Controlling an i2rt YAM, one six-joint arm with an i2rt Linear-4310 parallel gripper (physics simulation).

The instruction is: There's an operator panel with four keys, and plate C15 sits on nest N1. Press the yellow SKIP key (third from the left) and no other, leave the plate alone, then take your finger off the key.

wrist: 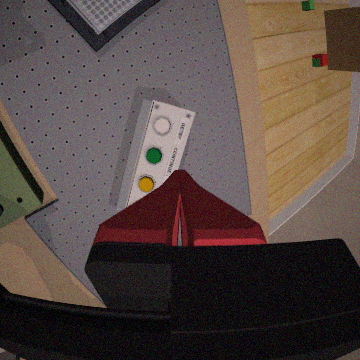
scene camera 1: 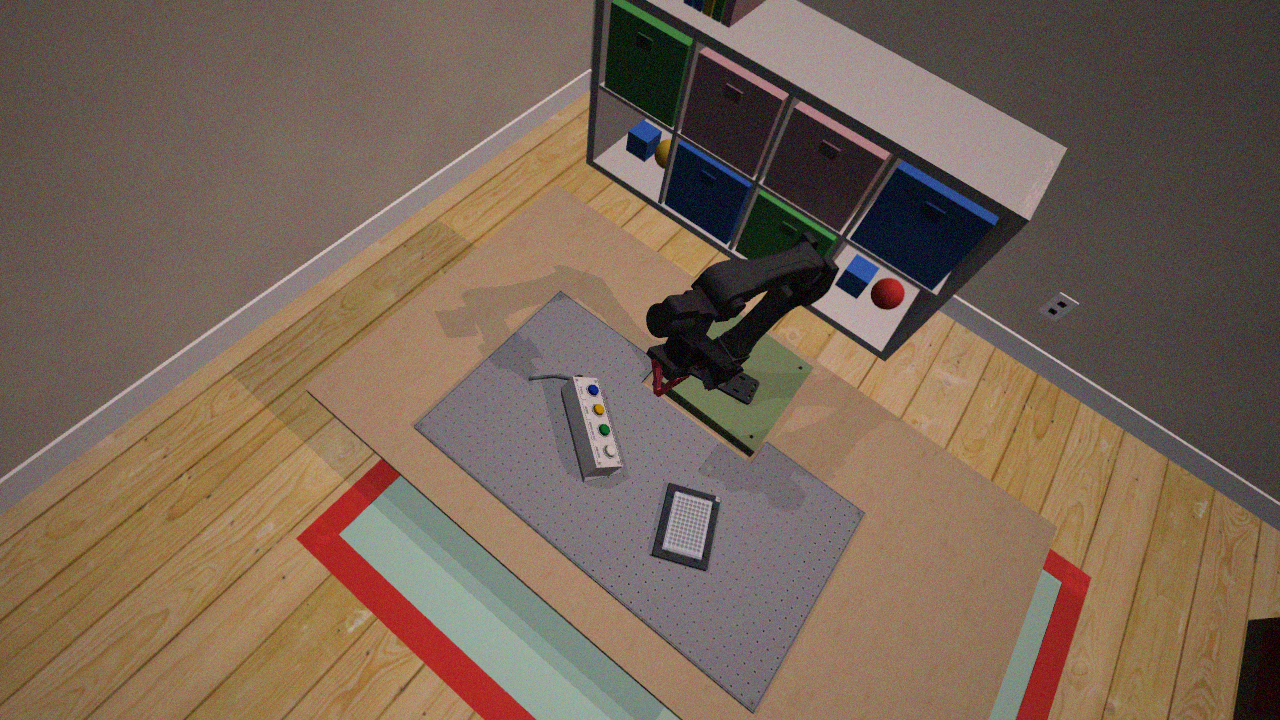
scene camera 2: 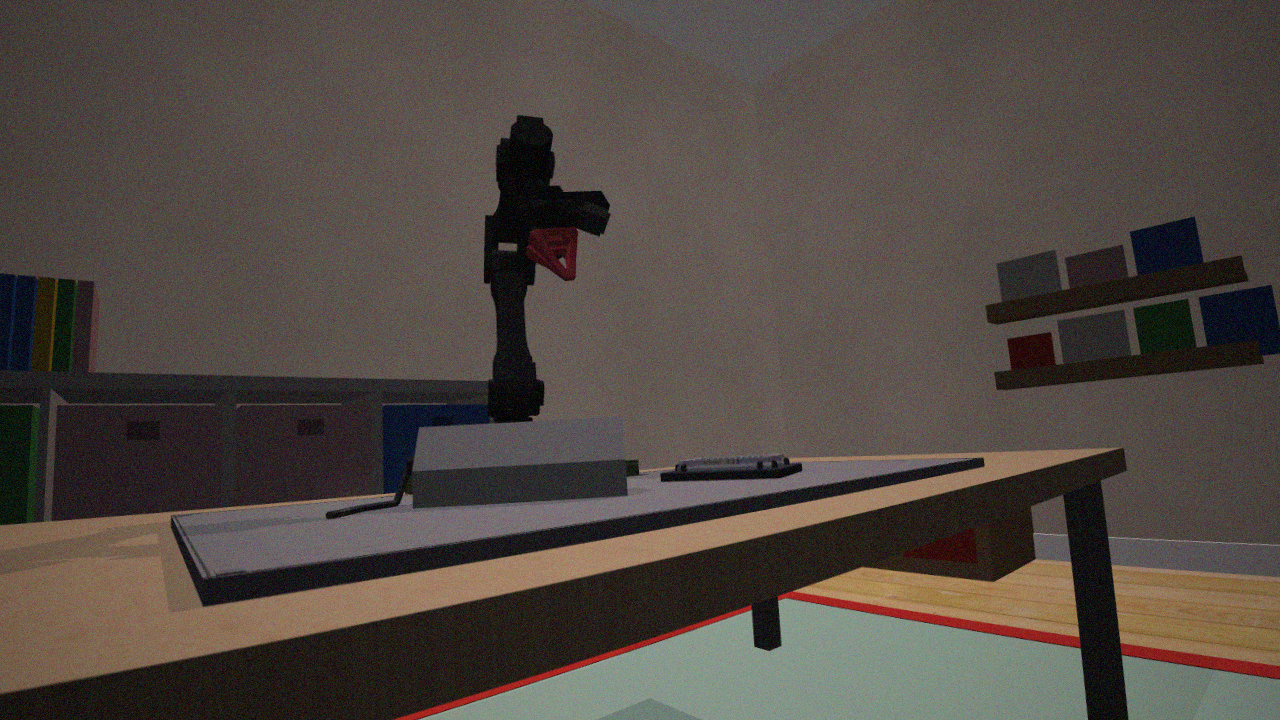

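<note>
The operator panel is a pale sloped box with a row of keys. The yellow SKIP key lies between the blue key and the green key; the white key is at the end. In the wrist view the fingers hide the blue key. The plate sits on its dark nest. My gripper is shut and empty, high above the table and apart from the panel.
The grey perforated board carries panel and nest. The arm stands on a green base plate. A cable leaves the panel. A cubby shelf stands behind the table.
</note>
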